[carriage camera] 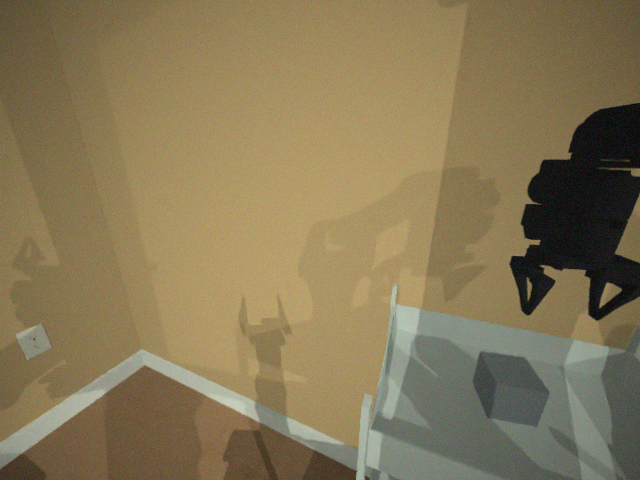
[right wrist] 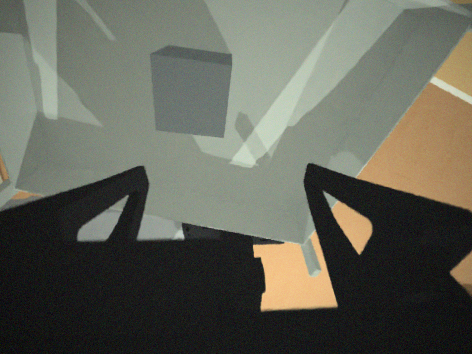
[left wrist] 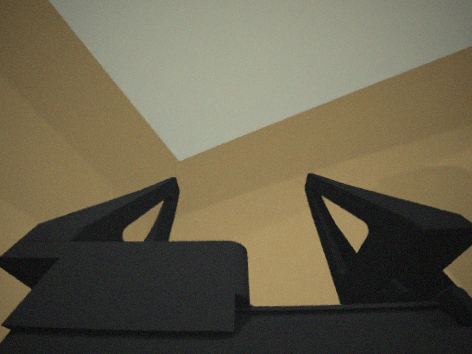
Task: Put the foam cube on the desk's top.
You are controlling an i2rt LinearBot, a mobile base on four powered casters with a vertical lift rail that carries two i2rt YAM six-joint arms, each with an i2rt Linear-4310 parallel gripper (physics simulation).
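Places are measured from the left arm's base along level axes (x ahead, y left, z up), in metres.
Where they show: left gripper, fingertip midpoint: point(left wrist: 241, 182); right gripper, fingertip midpoint: point(carriage camera: 559, 315) point(right wrist: 227, 173).
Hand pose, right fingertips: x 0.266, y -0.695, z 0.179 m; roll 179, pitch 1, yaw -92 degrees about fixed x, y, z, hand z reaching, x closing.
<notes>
Things, the pixels of their centre, and the offset from my right fingertips. Level surfaces: height alone.
- foam cube at the middle of its body: point(right wrist: 195, 90) point(carriage camera: 506, 386) 0.007 m ahead, 0.037 m left, 0.152 m down
- brown floor at its surface level: 0.852 m down
- wall socket at the middle of its body: point(carriage camera: 34, 341) 0.393 m ahead, 1.453 m left, 0.452 m down
The foam cube point(carriage camera: 516, 387) point(right wrist: 192, 95) is grey and sits inside a pale grey, shallow, walled tray point(carriage camera: 454, 324) point(right wrist: 225, 212), apart from its walls. My right gripper point(carriage camera: 562, 315) point(right wrist: 227, 173) is open and empty. It hangs above the tray, and the cube appears beyond its fingertips in the right wrist view. My left gripper point(left wrist: 241, 182) is open and empty, with wall and ceiling beyond its fingers. I cannot make out a separate desk top in these views.
Pale posts point(carriage camera: 363, 434) point(right wrist: 311, 260) stand at the tray's corners. A tan wall point(carriage camera: 232, 155) rises behind the tray, with a white baseboard point(carriage camera: 206, 385) along the brown floor point(carriage camera: 155, 423). A wall socket point(carriage camera: 34, 341) shows at the far left of the carriage view.
</notes>
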